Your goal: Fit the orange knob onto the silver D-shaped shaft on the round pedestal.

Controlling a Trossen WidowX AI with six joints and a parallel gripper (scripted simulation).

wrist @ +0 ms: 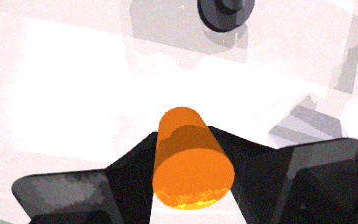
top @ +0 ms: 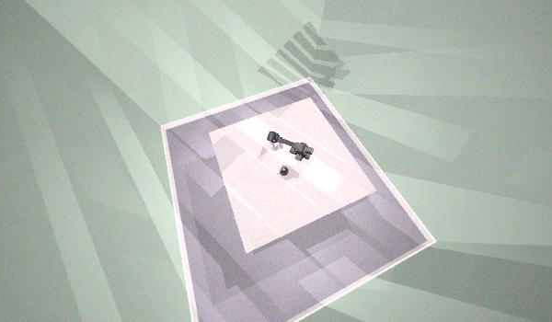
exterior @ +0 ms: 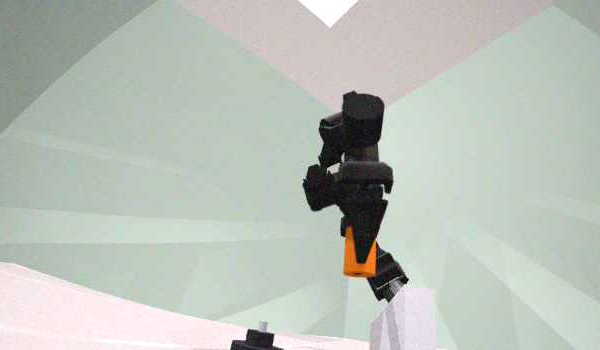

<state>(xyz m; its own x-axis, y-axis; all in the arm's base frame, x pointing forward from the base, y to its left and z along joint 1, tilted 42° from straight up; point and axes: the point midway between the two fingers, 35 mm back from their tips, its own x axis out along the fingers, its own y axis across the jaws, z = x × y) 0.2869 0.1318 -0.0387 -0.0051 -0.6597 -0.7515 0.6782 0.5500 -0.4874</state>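
Now: the round pedestal 4 cm ahead of my gripper tip, 16 cm to the right of it and 11 cm below it. Also, from my gripper tip: orange knob: 3 cm above.
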